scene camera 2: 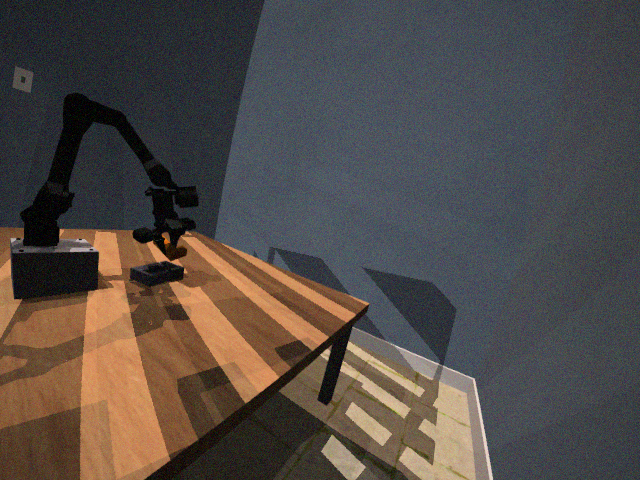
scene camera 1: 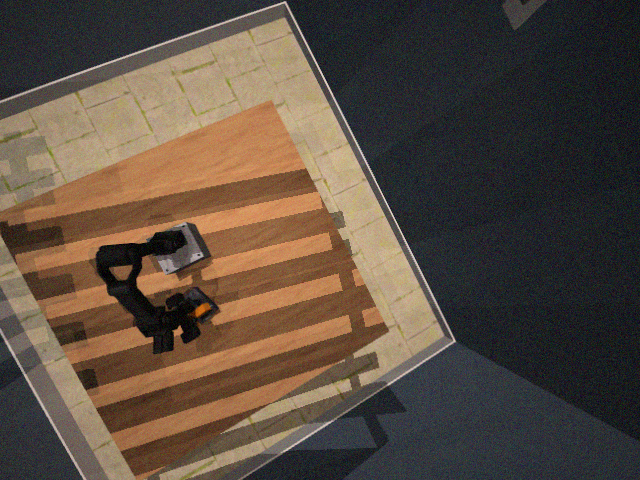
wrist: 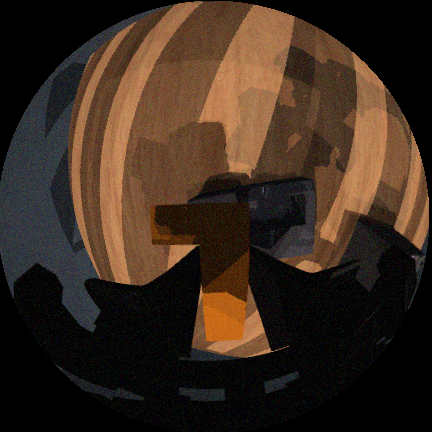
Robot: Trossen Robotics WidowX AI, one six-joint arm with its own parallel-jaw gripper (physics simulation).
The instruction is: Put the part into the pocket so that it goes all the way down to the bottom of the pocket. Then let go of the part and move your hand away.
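Seen in the pictures: gripper, fingertip midpoint: (scene camera 2: 169,252) (scene camera 1: 195,315) (wrist: 221,249); arm's base, link origin: (scene camera 2: 40,243) (scene camera 1: 176,240).
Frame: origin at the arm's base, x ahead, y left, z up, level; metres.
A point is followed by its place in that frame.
Observation:
The orange L-shaped part (scene camera 1: 202,310) {y -0.016, x 0.307, z 0.026 m} (scene camera 2: 178,252) {y -0.103, x 0.332, z -0.006 m} (wrist: 225,265) {y -0.071, x 0.312, z 0.005 m} is held in my gripper (scene camera 2: 168,243) {y -0.067, x 0.318, z -0.016 m} (wrist: 221,249) {y -0.067, x 0.318, z -0.016 m}, which is shut on its long leg. The short leg points left in the wrist view. The dark block with the pocket (scene camera 1: 195,295) {y -0.054, x 0.242, z -0.068 m} (scene camera 2: 155,277) {y -0.124, x 0.257, z -0.079 m} (wrist: 309,225) {y -0.081, x 0.228, z -0.069 m} lies on the table below. The part hangs above the block, clear of it, and looks tilted in scene camera 2. In the wrist view the block shows behind the part and to its right, and the part hides some of the block. The pocket's inside is dark and partly hidden.
The striped wooden table (scene camera 1: 248,139) {y 0.446, x -0.333, z -0.104 m} (scene camera 2: 248,335) {y -0.493, x 0.332, z -0.104 m} carries the arm's grey base box (scene camera 1: 193,253) {y 0.036, x 0.078, z -0.003 m} (scene camera 2: 54,273) {y -0.100, x 0.022, z -0.050 m}. The base stands beside the block. Shadows of the arm and dark bands cross the table. A table corner shows to the right in scene camera 2.

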